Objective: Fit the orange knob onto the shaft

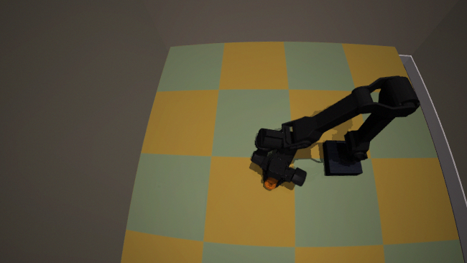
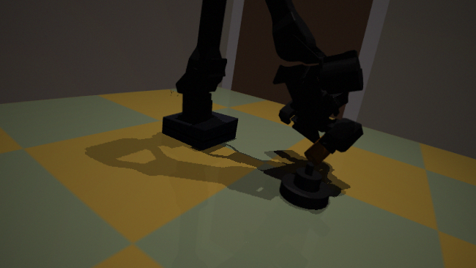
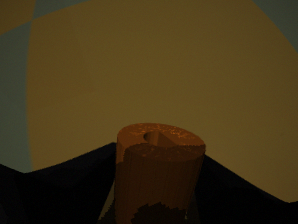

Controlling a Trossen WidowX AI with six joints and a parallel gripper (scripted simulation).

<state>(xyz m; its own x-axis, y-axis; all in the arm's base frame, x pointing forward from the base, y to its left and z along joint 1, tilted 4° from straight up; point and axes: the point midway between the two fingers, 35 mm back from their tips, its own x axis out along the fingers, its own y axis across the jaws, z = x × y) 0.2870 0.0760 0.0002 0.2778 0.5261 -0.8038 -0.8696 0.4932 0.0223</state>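
Now: the dark round pedestal 17 cm to the right of my gripper tip, 1 cm below it and 1 cm ahead of it. Also, from my gripper tip: orange knob (2 cm to the right, 1 cm behind).
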